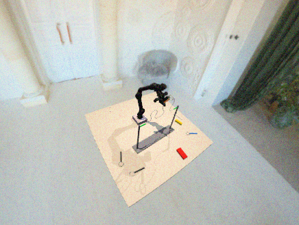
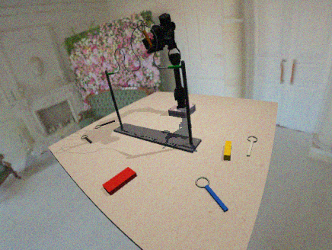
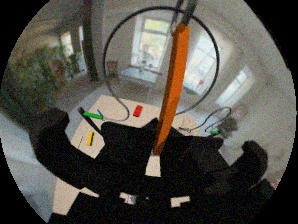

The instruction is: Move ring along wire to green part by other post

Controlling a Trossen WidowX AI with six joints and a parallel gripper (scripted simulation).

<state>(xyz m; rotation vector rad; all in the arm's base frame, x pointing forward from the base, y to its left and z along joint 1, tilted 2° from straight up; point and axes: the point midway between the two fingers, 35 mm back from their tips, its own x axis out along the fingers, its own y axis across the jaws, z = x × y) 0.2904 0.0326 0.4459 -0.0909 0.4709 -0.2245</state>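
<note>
The orange-handled ring lies 1 cm ahead of my gripper tip, 1 cm to the left of it and 9 cm above it. Also, from my gripper tip: red block: 39 cm ahead, 1 cm to the left, 46 cm below; yellow block: 5 cm ahead, 39 cm to the left, 46 cm below; blue-handled ring: 29 cm ahead, 36 cm to the left, 47 cm below.
</note>
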